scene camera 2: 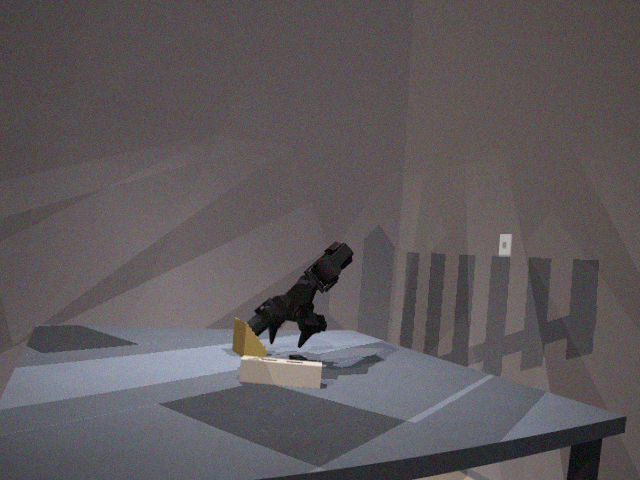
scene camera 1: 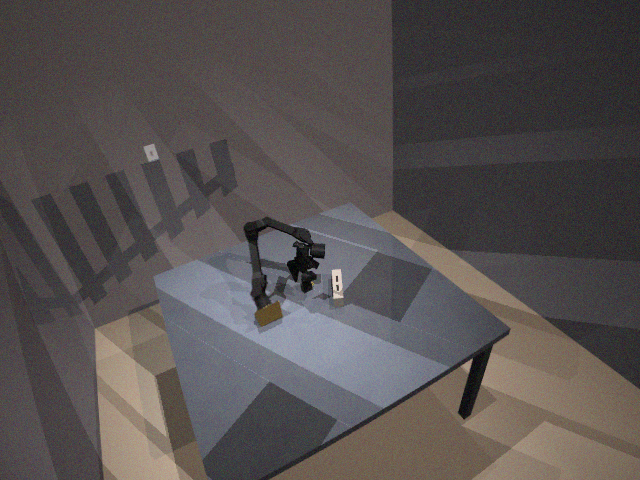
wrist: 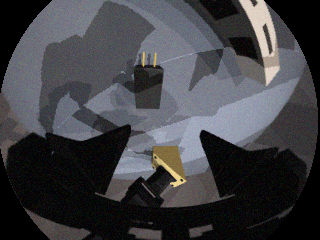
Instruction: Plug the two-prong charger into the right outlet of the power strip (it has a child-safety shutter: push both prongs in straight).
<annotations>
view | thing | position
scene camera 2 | my gripper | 285, 345
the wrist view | my gripper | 166, 131
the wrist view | black two-prong charger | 148, 78
</annotations>
